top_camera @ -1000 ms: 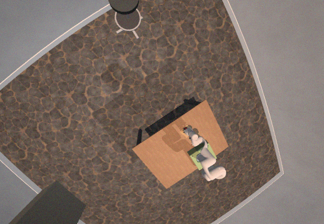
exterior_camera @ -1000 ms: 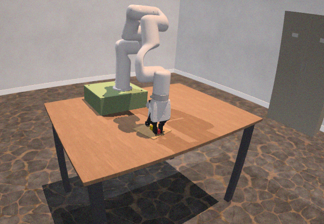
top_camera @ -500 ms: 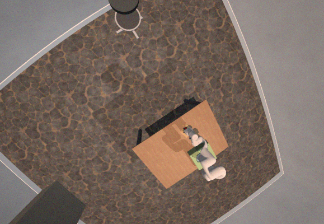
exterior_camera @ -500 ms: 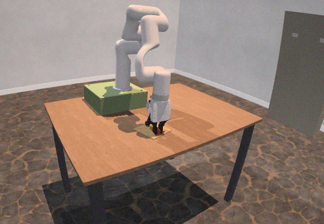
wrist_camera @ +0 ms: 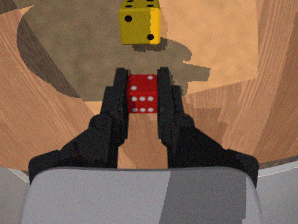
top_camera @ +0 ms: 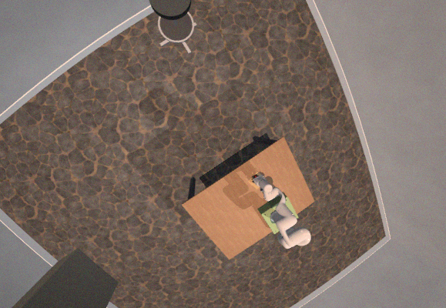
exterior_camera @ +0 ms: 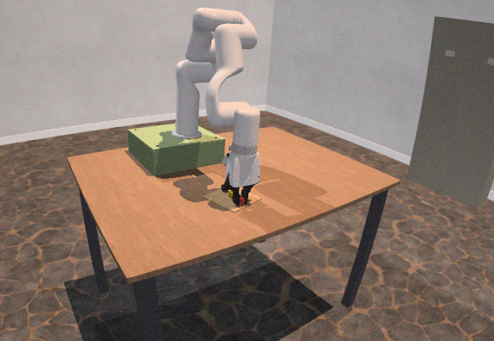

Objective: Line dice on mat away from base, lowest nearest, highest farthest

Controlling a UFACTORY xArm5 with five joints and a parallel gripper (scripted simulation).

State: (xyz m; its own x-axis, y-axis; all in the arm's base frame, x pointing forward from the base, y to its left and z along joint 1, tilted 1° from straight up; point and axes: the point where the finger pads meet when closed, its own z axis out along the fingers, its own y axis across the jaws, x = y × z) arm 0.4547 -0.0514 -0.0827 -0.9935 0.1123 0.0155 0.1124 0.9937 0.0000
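The red die is 10 mm below my hand. From my hand the other things lie so: black die (100 mm behind, 10 mm to the left, 10 mm below); yellow die (50 mm behind, 10 mm to the left, 10 mm below); tan mat (50 mm behind, 20 mm below, 10 mm to the left).
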